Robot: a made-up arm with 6 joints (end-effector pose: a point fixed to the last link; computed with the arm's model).
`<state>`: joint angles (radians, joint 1 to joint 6).
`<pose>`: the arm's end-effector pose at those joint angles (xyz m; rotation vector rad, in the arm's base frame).
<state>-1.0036 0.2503 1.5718 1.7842 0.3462 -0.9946</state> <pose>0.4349 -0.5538 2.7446 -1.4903 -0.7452 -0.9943</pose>
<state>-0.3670 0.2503 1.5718 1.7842 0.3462 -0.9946</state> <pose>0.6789 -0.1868 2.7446 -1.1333 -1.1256 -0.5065</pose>
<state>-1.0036 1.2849 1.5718 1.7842 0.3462 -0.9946</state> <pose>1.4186 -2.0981 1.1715 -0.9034 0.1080 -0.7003</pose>
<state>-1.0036 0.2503 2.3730 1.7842 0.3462 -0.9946</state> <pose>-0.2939 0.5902 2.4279 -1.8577 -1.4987 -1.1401</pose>
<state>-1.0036 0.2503 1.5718 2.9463 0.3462 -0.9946</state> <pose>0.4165 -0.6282 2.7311 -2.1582 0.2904 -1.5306</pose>
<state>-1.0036 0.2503 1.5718 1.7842 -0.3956 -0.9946</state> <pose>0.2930 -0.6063 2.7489 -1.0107 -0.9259 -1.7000</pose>
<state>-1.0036 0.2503 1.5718 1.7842 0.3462 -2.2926</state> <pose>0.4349 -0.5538 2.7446 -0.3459 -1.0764 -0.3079</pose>
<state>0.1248 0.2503 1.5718 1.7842 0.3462 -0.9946</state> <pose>0.6867 0.1559 2.7446 -0.8141 -1.3493 -0.1223</pose>
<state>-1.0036 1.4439 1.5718 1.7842 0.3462 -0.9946</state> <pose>1.4730 -2.1835 0.7973 -0.8047 0.2284 -0.6468</pose>
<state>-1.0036 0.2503 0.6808 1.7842 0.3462 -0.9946</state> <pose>1.1095 -1.6127 1.8545 -0.9908 -0.0031 -0.7469</pose>
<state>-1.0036 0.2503 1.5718 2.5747 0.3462 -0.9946</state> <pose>0.4319 -0.6071 2.7335 -1.9769 -0.0834 -1.3789</pose>
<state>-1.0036 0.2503 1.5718 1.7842 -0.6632 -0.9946</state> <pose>0.2443 -0.6174 2.7241 -0.7938 -0.9718 -1.9320</pose>
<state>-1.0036 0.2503 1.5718 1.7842 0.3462 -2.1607</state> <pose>0.4349 -0.5538 2.7446 -0.4636 -1.0586 -0.3799</pose>
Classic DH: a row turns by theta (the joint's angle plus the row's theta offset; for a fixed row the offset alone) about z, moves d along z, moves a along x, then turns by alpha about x. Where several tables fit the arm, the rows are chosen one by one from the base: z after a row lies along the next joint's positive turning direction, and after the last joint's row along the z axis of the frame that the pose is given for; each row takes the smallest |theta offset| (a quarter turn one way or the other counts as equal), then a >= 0, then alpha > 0; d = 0 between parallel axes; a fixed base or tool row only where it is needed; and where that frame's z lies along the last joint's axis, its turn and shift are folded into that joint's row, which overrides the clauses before.
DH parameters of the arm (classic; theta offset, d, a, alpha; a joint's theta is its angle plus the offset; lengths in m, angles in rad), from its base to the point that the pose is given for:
joint 1: 0 0.349 0.2339 -1.5708
joint 2: -1.5708 0 0.6563 3.1416
joint 3: 0 0 0.1543 -1.5708
joint 4: 0 -1.584 0 1.5708
joint 5: 0 0 0 -1.5708
joint 6: 1.5708 -0.2088 0 1.5708
tool (fixed): -1.5708 0 0 0

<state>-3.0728 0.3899 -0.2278 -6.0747 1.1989 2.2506</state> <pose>-2.0285 -0.1801 0.2756 0.6320 -2.4478 1.0019</pose>
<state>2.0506 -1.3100 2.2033 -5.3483 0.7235 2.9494</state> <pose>0.7950 -1.7687 -0.3342 -0.1813 1.3336 -1.1973</pose>
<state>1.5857 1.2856 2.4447 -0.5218 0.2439 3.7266</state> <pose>0.0043 1.3974 2.2502 -1.4633 -1.2369 -1.0753</pose>
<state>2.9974 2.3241 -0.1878 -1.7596 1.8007 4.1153</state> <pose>0.4846 0.1314 -1.0986 1.1547 0.6993 1.4684</pose>
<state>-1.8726 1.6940 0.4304 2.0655 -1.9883 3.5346</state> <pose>-0.6277 -1.4511 -1.0867 -0.8400 0.0962 -3.0018</pose>
